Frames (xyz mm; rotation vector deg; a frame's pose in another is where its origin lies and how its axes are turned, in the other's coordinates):
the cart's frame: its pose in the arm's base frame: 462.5 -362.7 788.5 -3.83 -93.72 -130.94
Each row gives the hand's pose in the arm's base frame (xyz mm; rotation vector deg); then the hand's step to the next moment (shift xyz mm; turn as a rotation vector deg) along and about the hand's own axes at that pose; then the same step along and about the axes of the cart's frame.
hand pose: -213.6 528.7 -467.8 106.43 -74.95 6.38
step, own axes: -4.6 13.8 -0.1 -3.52 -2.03 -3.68
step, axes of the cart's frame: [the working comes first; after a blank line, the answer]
step, axes of the arm's base frame: -13.2 2.0 5.7 1.43 5.26 -0.58

13.3 0.8 5.8 -2.73 -1.62 4.47
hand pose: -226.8 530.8 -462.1 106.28 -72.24 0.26
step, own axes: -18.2 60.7 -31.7 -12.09 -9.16 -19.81
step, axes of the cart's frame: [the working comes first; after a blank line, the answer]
step, axes of the arm's base frame: -40.9 27.6 50.9 9.69 22.96 1.07

43.6 26.6 49.1 -14.36 -2.80 20.21
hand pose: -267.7 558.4 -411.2 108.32 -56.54 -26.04
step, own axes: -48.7 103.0 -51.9 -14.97 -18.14 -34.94
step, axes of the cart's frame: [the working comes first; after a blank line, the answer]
step, axes of the arm's base frame: -41.6 41.8 110.4 21.86 35.99 0.73

54.5 76.7 82.6 -29.01 -3.31 30.35
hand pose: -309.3 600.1 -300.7 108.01 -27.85 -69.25
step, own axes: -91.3 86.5 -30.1 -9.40 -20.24 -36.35
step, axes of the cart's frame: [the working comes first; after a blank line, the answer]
step, axes of the arm's base frame: -6.6 25.0 126.7 25.46 34.01 -3.80

29.0 106.5 67.3 -32.97 -5.83 26.43
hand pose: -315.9 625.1 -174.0 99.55 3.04 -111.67
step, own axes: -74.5 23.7 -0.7 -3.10 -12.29 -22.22
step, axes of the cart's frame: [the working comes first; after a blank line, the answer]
step, axes of the arm's base frame: 13.0 6.1 76.9 15.50 19.79 -4.77

3.7 72.2 29.8 -20.41 -5.53 14.40
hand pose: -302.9 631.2 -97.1 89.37 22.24 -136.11
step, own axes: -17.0 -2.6 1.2 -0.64 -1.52 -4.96
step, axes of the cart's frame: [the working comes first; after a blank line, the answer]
step, axes of the arm's base frame: 4.5 3.3 16.3 3.89 3.28 -1.20

-1.4 15.2 7.9 -4.72 -0.91 2.05
